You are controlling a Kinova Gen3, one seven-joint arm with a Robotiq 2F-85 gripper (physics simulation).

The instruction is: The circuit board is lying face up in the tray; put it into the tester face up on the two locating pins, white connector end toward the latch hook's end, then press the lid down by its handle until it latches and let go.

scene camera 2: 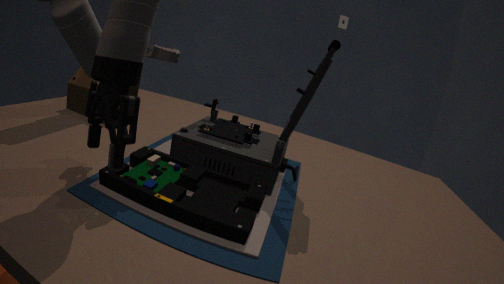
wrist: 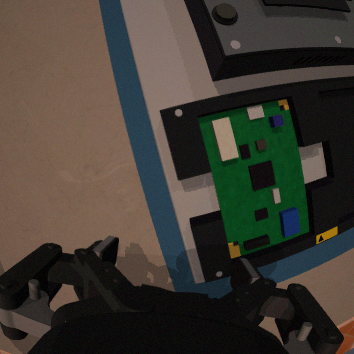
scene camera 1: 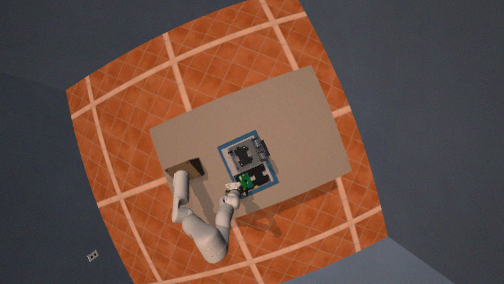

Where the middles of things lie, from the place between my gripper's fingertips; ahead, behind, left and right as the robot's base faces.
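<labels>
Pin plate (scene camera 2: pixel 232 130): my gripper 30 mm below it, 240 mm to the right of it, 100 mm short of it. Counted from my hand: green circuit board (scene camera 2: pixel 154 173), 10 mm below, 70 mm ahead, 50 mm to the left; tester lid (scene camera 2: pixel 307 95), 150 mm above, 220 mm ahead, 250 mm to the left.
</labels>
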